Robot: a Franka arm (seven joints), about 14 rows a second.
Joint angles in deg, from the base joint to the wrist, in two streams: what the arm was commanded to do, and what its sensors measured. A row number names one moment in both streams.
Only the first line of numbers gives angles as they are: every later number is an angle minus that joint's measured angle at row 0.
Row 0, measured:
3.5 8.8 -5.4 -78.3 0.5 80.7 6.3
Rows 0 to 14, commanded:
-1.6 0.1 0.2 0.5 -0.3 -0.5 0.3
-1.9 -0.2 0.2 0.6 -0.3 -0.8 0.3
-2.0 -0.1 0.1 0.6 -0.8 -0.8 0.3
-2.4 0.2 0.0 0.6 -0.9 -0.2 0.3
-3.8 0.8 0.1 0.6 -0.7 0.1 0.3
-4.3 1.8 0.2 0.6 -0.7 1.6 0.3
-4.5 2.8 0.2 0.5 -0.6 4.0 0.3
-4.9 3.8 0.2 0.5 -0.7 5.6 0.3
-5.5 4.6 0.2 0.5 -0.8 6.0 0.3
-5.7 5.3 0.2 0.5 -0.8 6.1 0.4
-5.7 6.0 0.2 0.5 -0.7 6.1 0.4
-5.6 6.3 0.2 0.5 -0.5 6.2 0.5
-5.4 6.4 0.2 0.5 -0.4 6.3 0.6
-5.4 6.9 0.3 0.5 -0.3 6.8 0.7
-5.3 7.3 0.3 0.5 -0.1 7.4 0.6
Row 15, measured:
-4.9 6.8 -0.4 -0.3 0.0 7.0 0.0
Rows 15 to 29, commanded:
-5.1 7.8 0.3 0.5 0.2 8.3 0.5
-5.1 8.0 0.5 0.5 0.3 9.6 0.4
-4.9 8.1 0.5 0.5 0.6 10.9 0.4
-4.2 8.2 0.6 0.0 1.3 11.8 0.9
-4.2 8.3 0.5 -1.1 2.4 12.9 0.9
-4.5 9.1 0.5 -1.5 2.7 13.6 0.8
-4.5 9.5 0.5 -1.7 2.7 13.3 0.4
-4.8 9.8 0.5 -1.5 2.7 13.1 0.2
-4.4 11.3 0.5 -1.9 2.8 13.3 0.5
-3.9 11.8 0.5 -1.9 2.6 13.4 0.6
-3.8 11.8 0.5 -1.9 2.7 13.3 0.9
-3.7 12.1 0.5 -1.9 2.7 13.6 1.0
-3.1 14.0 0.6 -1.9 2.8 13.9 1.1
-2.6 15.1 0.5 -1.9 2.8 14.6 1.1
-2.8 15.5 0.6 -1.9 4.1 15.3 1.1
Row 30, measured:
-3.3 13.9 0.6 -2.3 2.3 14.1 0.1
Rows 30 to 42, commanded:
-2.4 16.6 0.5 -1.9 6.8 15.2 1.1
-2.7 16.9 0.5 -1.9 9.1 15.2 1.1
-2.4 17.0 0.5 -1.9 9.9 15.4 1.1
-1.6 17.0 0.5 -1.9 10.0 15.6 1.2
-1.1 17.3 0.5 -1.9 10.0 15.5 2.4
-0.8 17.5 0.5 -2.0 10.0 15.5 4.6
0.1 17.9 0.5 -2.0 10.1 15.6 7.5
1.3 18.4 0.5 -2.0 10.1 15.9 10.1
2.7 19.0 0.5 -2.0 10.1 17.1 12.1
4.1 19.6 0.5 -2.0 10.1 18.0 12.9
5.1 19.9 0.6 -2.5 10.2 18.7 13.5
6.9 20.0 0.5 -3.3 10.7 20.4 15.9
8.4 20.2 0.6 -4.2 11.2 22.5 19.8
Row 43, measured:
5.8 20.0 0.9 -2.7 9.9 19.6 14.7
